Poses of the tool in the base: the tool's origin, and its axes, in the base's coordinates. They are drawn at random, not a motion.
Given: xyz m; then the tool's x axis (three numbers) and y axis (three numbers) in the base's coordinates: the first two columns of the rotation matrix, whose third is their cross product.
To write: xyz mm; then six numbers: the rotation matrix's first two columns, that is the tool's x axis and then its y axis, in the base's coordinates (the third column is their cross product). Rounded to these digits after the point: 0 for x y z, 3 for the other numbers.
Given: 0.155 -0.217 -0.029 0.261 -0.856 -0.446 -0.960 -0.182 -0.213
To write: 155 -217 -29 0.261 -0.856 -0.446 -0.960 -0.182 -0.213
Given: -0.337 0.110 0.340 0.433 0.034 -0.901 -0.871 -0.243 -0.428
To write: -337 110 340 0.433 0.034 -0.901 -0.871 -0.243 -0.428
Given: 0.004 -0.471 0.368 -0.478 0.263 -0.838 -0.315 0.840 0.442
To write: 4 -471 368 -0.478 0.263 -0.838 -0.315 0.840 0.442
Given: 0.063 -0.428 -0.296 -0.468 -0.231 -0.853 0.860 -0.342 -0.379
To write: 63 -428 -296 -0.468 -0.231 -0.853 0.860 -0.342 -0.379
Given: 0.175 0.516 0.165 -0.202 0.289 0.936 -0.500 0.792 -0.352
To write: 175 516 165 -0.202 0.289 0.936 -0.500 0.792 -0.352
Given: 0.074 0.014 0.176 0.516 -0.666 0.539 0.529 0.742 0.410
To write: 74 14 176 0.516 -0.666 0.539 0.529 0.742 0.410
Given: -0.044 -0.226 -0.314 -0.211 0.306 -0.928 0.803 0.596 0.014
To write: -44 -226 -314 -0.211 0.306 -0.928 0.803 0.596 0.014
